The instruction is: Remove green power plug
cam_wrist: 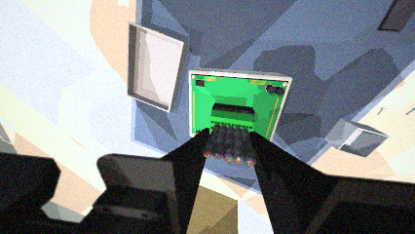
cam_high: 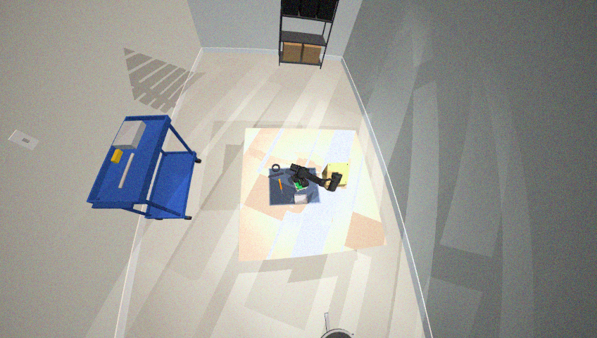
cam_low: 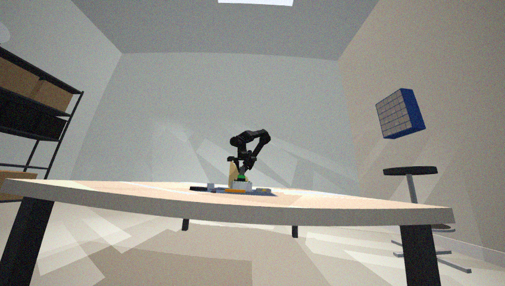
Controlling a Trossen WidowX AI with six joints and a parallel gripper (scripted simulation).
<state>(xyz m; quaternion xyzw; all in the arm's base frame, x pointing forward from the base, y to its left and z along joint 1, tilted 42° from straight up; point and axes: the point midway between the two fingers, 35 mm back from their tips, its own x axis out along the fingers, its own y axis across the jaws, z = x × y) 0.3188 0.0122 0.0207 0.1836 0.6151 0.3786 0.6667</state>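
Right now the green power plug is 2 cm below my gripper tip. Also, from my gripper tip: blue mat (11 cm below, 5 cm ahead); dark bar (21 cm ahead, 11 cm to the right, 11 cm below).
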